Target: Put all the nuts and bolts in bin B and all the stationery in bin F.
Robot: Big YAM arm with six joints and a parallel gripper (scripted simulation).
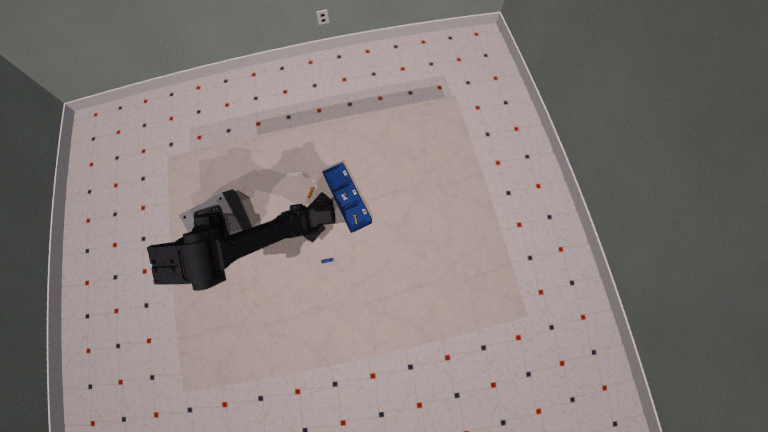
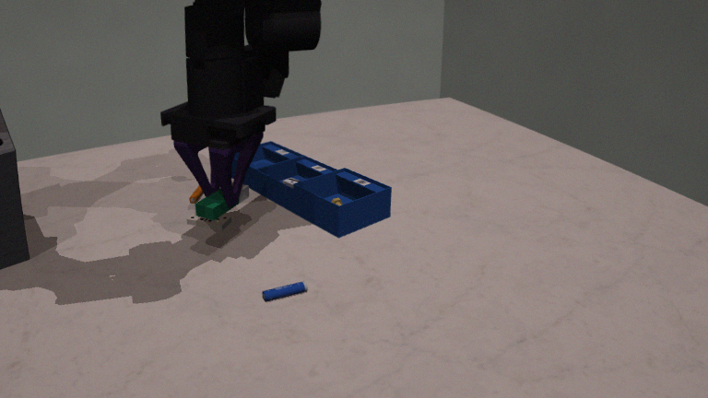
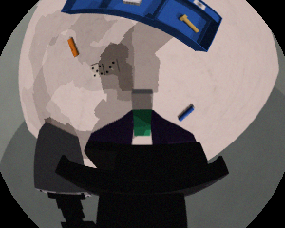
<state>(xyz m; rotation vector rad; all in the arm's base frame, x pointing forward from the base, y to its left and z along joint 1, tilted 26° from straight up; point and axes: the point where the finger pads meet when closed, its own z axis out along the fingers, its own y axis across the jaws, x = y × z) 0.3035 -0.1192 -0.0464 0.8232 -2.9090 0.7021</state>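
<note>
My hand is 10 mm short of the green block and 10 mm above it. The rest, counted from my hand: brass bolt: 160 mm ahead, 60 mm below, 10 mm to the left; then white domino: 80 mm to the left, 70 mm below, 10 mm ahead; then blue cylinder: 100 mm to the right, 70 mm below, 10 mm ahead.
</note>
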